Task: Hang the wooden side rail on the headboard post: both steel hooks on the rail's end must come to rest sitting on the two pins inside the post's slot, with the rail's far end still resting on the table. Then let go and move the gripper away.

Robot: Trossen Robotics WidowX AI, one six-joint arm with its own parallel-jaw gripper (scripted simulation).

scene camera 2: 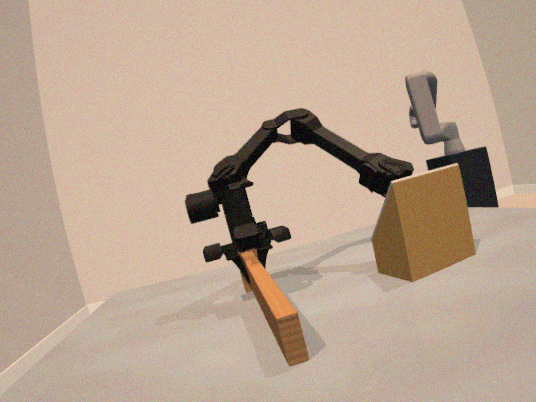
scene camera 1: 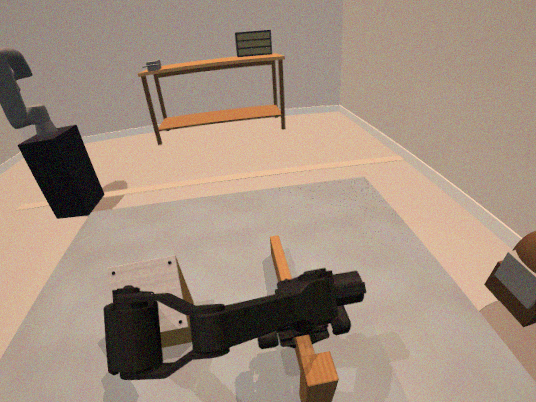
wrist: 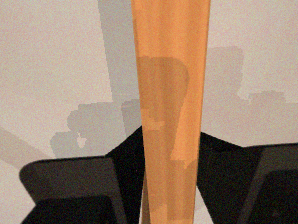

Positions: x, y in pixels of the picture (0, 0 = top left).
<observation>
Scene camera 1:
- my gripper: 301, 345
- wooden side rail: 282, 270
</observation>
